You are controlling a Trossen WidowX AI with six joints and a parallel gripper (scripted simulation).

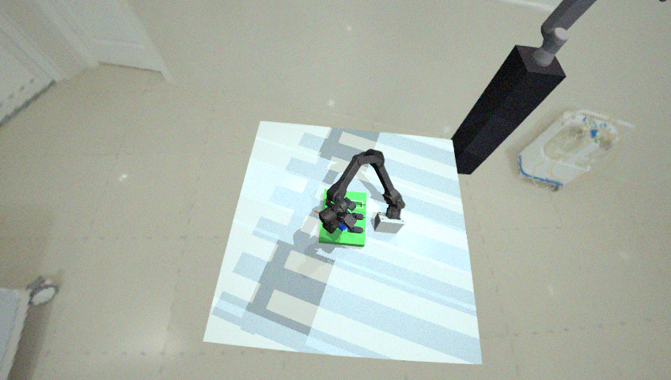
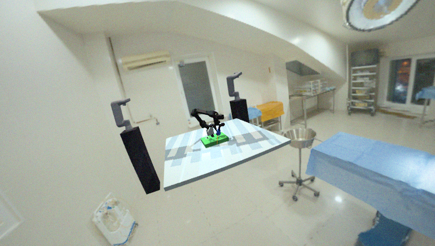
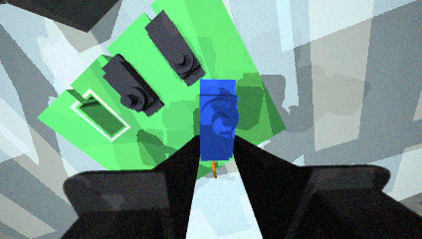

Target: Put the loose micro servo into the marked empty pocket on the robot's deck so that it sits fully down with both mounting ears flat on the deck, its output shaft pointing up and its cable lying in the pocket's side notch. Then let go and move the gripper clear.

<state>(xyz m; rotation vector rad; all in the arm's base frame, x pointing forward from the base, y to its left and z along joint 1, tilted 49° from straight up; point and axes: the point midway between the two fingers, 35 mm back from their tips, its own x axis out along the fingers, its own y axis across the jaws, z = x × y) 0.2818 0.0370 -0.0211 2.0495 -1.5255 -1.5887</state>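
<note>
My gripper tip is now 10 mm short of the green deck, 60 mm to the left of it and 100 mm above it.
</note>
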